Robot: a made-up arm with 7 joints.
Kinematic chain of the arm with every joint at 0, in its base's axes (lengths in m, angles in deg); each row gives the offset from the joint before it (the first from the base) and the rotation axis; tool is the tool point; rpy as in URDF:
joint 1: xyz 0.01 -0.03 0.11 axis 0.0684 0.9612 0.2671
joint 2: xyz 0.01 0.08 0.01 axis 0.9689 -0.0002 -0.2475
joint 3: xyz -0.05 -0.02 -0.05 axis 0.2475 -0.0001 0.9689
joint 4: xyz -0.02 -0.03 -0.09 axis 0.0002 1 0
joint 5: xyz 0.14 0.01 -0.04 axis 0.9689 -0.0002 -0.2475
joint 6: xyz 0.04 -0.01 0 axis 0.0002 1 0
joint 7: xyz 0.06 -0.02 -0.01 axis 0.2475 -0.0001 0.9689
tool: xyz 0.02 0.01 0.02 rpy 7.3 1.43 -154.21
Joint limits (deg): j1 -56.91..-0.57 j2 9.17..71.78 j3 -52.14..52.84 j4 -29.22..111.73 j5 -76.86..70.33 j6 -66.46..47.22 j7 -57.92..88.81
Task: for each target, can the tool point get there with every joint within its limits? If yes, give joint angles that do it. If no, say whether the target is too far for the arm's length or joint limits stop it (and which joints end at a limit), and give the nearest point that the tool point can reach.
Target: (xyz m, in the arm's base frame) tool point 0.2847 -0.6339 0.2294
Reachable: no: too far | nearest point 0.1696 -0.2107 0.0781 | short by 0.464 m
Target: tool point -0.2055 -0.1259 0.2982
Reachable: no: joint limits stop it (at a limit: joint 1, joint 2, joint 3, joint 4) | nearest point 0.0046 -0.1194 0.1396 | short by 0.263 m
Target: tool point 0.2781 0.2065 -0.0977
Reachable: yes | joints -31.33 37.22 21.19 50.76 34.44 -6.04 0.70
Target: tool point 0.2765 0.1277 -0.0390
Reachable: yes | joints -23.41 46.55 -0.95 24.62 1.14 -13.03 -6.41
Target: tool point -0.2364 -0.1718 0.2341
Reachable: no: joint limits stop it (at a limit: joint 1, joint 2, joint 3, joint 4) | nearest point -0.0047 -0.1321 0.1223 | short by 0.260 m
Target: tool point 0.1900 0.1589 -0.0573
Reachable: yes | joints -6.94 38.60 -2.85 23.32 -49.89 -36.22 51.09
